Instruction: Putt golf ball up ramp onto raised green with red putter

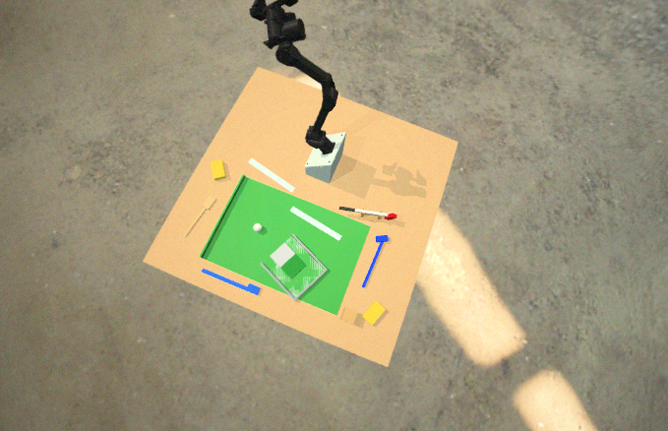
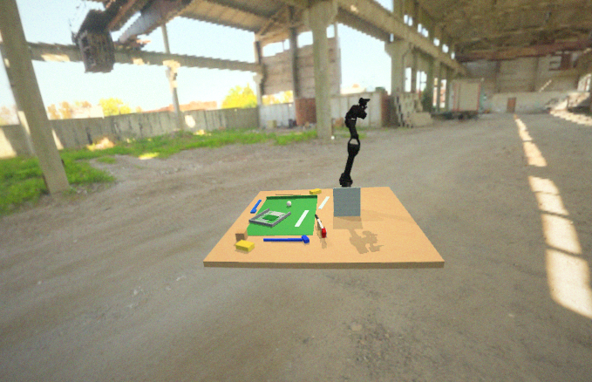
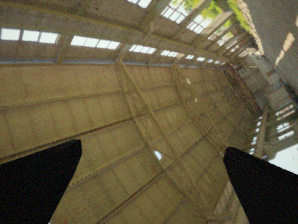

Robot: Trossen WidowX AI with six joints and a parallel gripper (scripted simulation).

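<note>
My gripper tip is 74 cm above the red putter, 60 cm to the right of it and 44 cm short of it. From my gripper tip the other things lie so: white golf ball (77 cm below, 69 cm ahead, 9 cm to the left); wooden stand (76 cm below, 62 cm to the left, 44 cm ahead); blue putter (78 cm below, 70 cm to the left, 66 cm ahead).
</note>
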